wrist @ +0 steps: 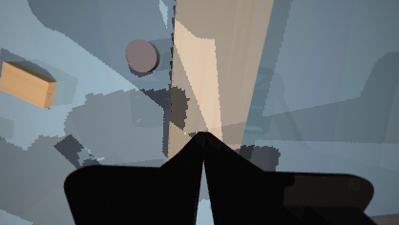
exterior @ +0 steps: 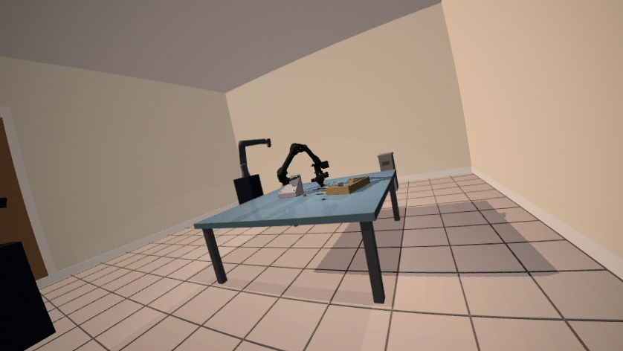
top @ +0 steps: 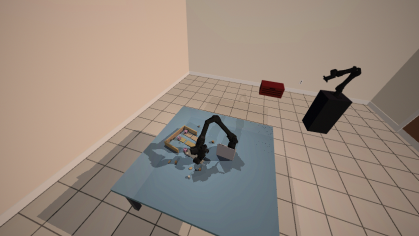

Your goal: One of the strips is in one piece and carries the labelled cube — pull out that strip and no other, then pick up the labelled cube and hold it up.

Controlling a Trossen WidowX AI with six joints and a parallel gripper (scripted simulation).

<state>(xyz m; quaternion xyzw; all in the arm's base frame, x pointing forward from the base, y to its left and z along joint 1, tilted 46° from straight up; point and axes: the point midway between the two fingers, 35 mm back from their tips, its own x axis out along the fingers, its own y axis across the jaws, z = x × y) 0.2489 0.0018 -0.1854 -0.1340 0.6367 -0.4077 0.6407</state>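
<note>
Now: the beige strip 90 mm ahead of my gripper tip and 40 mm to the right of it. The rest, counted from my gripper tip: wooden block: 100 mm to the left, 70 mm ahead.
</note>
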